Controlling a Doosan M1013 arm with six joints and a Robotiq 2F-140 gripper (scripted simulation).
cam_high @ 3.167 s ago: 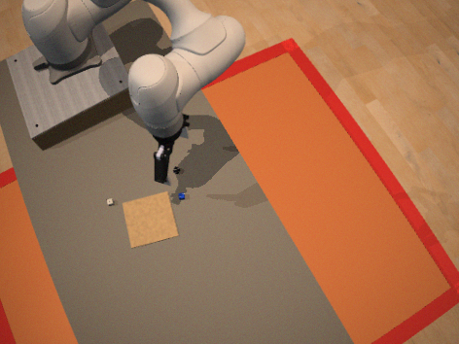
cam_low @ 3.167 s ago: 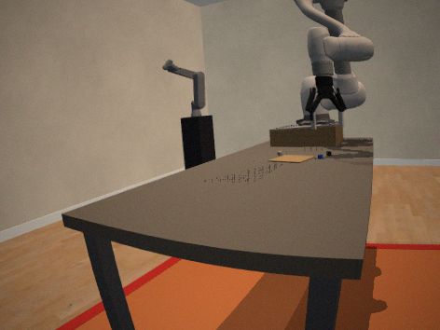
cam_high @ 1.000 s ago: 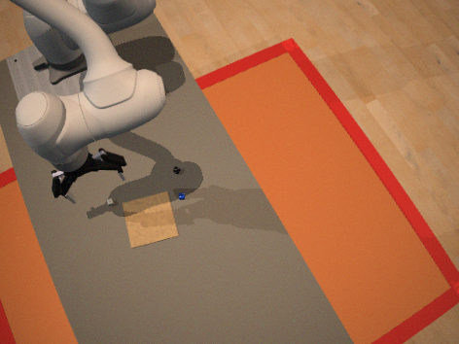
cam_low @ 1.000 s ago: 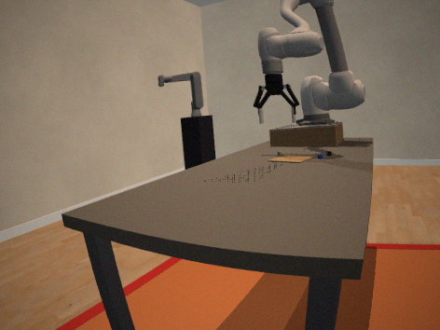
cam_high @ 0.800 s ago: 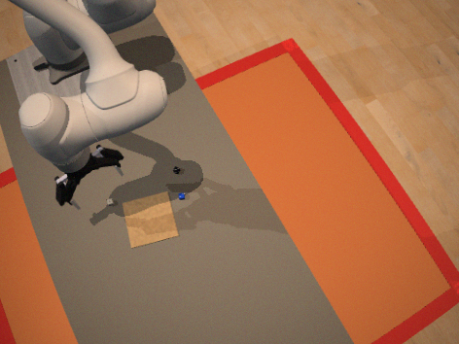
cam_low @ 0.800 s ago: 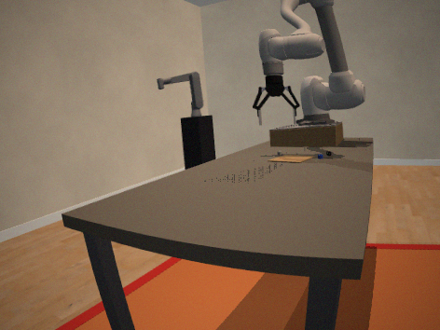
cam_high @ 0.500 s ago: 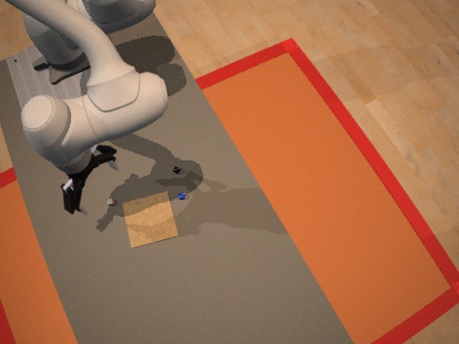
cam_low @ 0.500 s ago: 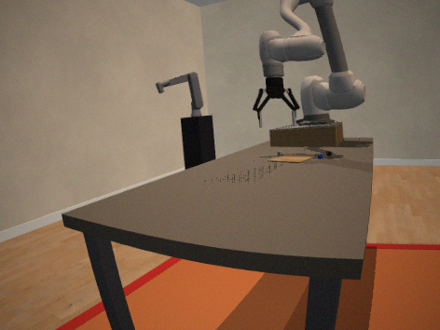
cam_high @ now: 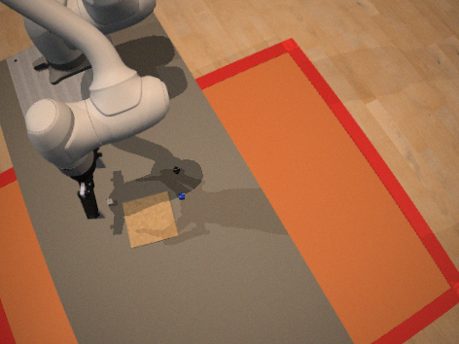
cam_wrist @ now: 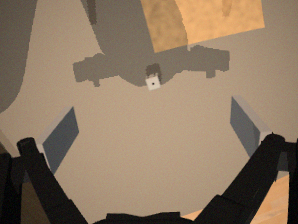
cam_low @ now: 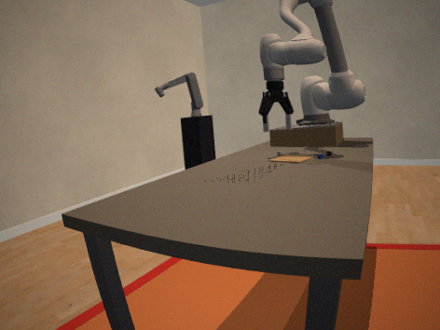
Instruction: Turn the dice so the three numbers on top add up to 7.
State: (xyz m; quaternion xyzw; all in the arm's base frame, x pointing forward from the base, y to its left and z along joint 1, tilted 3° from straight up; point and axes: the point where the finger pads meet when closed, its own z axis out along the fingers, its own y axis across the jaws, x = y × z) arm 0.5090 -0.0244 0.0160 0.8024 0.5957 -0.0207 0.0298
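My hand is 110 mm above the white die. Round my hand: black die 20 mm behind, 220 mm to the left, 110 mm below; tan mat 90 mm ahead, 90 mm to the left, 110 mm below; blue die 60 mm ahead, 210 mm to the left, 110 mm below.
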